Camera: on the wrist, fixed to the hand. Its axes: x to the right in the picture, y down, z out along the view.
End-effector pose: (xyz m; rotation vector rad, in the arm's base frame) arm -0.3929 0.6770 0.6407 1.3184 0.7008 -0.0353
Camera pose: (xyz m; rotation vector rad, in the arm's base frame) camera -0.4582 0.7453 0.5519 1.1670 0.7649 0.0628
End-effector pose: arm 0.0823 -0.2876 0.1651 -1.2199 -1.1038 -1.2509
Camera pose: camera -0.0071 -0.3807 0.1781 -1.2710 -0.9692 -1.4077
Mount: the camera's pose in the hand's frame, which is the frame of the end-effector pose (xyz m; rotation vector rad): 0.0158 -0.0846 -0.0970 -0.1599 0.0806 -0.0128
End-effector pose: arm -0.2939 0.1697 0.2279 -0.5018 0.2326 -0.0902
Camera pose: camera -0.3045 0.0484 0.1833 -0.6595 0.3171 -0.1049
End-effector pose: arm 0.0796 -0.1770 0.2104 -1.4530 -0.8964 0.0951
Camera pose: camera 0.1077 -0.2613 0.3049 -1.5878 -0.8628 -0.0455
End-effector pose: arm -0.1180 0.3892 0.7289 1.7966 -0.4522 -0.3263
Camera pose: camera -0.0495 0.4842 0.6734 1.6510 -0.3482 -0.2897
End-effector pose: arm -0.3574 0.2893 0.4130 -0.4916 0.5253 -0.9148
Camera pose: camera -0.4604 0.2153 0.3860 -0.6050 0.6727 -0.9117
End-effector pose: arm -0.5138 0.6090 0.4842 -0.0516 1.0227 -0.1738
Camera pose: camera -0.5986 0.5267 0.4308 -0.1978 1.1154 -0.1061
